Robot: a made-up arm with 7 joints.
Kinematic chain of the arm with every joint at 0, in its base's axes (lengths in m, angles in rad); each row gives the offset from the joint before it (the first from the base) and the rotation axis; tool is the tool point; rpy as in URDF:
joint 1: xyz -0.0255 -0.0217 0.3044 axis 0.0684 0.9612 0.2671
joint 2: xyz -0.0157 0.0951 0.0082 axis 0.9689 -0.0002 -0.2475
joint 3: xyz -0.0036 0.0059 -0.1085 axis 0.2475 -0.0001 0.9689
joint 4: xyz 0.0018 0.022 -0.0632 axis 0.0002 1 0
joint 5: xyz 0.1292 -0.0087 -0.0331 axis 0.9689 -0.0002 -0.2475
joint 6: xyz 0.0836 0.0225 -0.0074 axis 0.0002 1 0
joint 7: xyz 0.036 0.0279 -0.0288 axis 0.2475 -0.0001 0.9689
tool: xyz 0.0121 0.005 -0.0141 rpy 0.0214 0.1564 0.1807
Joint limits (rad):
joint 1: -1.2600..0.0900
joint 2: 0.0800..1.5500
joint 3: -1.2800..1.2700
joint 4: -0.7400..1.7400
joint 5: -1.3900..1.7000
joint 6: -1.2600..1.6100
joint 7: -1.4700..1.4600
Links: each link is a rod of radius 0.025 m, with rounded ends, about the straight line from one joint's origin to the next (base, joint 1, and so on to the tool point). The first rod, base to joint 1, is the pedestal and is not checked.
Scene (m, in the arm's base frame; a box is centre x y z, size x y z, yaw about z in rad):
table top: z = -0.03
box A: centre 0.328 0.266 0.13 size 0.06 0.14 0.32 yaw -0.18
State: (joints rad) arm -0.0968 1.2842 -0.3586 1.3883 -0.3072 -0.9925 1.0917
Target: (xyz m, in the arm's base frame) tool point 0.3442 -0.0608 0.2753
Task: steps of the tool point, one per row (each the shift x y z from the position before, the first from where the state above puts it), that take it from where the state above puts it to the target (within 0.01 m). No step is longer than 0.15 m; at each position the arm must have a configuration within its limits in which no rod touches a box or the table.
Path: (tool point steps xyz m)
1: 0.0979 -0.0396 0.0145
2: 0.0684 -0.0478 0.0732
3: 0.0099 -0.0416 0.1000
4: -0.0484 -0.0248 0.0849
5: 0.0709 -0.0655 -0.0197
6: 0.0541 -0.0779 -0.0380
7: 0.0301 -0.0860 -0.0512
8: 0.0016 -0.0884 -0.0577
9: -0.0278 -0.0844 -0.0570

